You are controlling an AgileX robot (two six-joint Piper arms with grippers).
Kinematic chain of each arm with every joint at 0, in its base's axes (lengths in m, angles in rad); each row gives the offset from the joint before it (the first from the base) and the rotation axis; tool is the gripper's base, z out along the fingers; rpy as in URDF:
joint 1: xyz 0 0 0.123 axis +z
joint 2: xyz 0 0 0 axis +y
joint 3: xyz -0.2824 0 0.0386 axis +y
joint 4: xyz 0.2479 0 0.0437 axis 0.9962 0 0.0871
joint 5: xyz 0 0 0 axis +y
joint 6: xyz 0.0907 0 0.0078 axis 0.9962 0 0.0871
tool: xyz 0 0 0 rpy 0 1.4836 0
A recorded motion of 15 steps. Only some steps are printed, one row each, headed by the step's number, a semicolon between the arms.
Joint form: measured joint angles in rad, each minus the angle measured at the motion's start. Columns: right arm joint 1, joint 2, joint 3, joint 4, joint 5, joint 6; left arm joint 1, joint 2, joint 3, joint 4, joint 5, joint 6.
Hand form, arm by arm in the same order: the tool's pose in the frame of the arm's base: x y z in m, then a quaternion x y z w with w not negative. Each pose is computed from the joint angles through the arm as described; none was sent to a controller.
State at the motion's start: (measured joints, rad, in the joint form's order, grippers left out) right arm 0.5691 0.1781 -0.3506 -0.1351 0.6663 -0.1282; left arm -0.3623 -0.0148 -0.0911 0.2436 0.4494 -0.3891
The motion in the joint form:
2: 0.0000 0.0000 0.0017 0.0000 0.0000 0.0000; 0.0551 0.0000 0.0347 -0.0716 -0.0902 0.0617
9: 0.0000 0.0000 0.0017 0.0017 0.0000 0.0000; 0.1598 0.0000 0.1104 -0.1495 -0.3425 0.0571
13: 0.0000 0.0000 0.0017 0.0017 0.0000 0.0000; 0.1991 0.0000 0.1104 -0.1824 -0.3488 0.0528
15: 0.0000 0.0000 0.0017 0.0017 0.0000 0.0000; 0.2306 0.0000 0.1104 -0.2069 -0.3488 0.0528
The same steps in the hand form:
2: 0.0455 0.0201 0.2605 -0.30503 0.77638 0.05733 0.54855; 0.0496 -0.0100 0.2008 0.03538 0.77196 -0.12612 0.62203
9: 0.0454 0.0202 0.2604 -0.30479 0.77652 0.05813 0.54841; 0.0552 -0.0104 0.1977 -0.01635 0.71526 -0.14929 0.68253
13: 0.0454 0.0202 0.2604 -0.30479 0.77652 0.05813 0.54841; 0.0555 -0.0086 0.1983 -0.04215 0.71210 -0.15033 0.68450
15: 0.0454 0.0202 0.2604 -0.30479 0.77652 0.05813 0.54841; 0.0557 -0.0070 0.1982 -0.06117 0.71076 -0.14873 0.68481

